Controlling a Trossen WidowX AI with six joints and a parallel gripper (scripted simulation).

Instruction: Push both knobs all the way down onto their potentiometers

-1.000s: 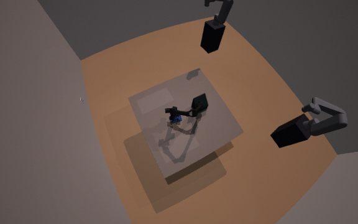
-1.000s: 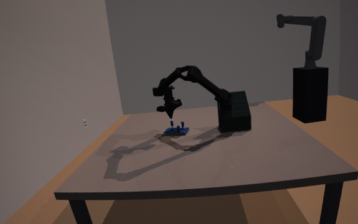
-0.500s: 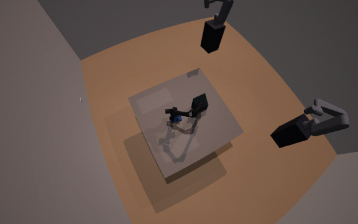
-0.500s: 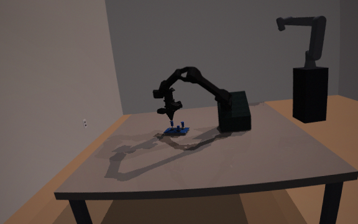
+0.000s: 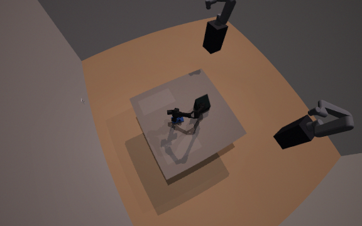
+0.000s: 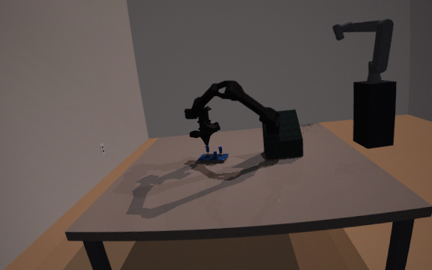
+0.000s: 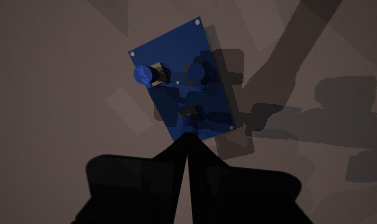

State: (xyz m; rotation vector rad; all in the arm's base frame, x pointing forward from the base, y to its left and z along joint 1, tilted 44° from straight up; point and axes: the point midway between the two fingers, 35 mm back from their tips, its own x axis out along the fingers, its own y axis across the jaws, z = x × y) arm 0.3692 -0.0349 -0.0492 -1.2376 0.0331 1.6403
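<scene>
My gripper tip is now 20 mm above the knob.
</scene>
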